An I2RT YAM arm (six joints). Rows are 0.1 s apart.
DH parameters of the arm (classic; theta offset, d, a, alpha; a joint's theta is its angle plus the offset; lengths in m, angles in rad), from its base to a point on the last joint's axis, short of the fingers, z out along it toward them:
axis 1: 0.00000 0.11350 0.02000 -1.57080
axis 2: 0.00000 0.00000 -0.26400 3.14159
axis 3: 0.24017 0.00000 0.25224 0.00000
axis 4: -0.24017 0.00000 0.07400 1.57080
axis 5: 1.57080 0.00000 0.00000 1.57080
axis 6: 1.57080 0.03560 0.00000 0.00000
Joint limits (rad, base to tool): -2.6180..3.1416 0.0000..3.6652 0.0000..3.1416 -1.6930..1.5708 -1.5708..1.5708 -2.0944..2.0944
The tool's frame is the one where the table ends.
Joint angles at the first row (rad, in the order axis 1, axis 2, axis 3, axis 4, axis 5, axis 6):
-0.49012, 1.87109, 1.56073, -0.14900, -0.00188, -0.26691
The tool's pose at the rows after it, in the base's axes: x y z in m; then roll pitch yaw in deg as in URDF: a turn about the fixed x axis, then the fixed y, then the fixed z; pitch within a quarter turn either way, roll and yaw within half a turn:
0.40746, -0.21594, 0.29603, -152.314, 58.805, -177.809
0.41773, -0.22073, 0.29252, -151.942, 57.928, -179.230
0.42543, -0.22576, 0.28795, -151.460, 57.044, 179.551
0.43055, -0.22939, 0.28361, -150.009, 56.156, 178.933
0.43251, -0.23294, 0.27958, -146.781, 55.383, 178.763
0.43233, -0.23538, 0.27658, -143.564, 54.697, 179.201
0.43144, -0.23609, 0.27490, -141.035, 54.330, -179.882
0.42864, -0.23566, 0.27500, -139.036, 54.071, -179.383
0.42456, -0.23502, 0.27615, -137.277, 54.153, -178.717
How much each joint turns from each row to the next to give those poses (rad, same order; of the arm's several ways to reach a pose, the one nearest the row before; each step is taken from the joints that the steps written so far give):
0.00460, 0.05547, 0.06751, -0.02930, 0.02538, 0.00479
0.00382, 0.04831, 0.05766, -0.02133, 0.03509, 0.00661
0.00041, 0.04071, 0.04451, -0.01564, 0.03064, 0.00382
0.00104, 0.02853, 0.02710, -0.00599, 0.03825, -0.00109
-0.00029, 0.01559, 0.00538, 0.01318, 0.05975, -0.00626
-0.00110, 0.00503, -0.00747, 0.01875, 0.04910, -0.01226
-0.00003, -0.00211, -0.01391, 0.02123, 0.02972, -0.01363
-0.00001, -0.01143, -0.02020, 0.01684, 0.02672, -0.00904
-0.00151, -0.01757, -0.02645, 0.02127, 0.01735, -0.00845

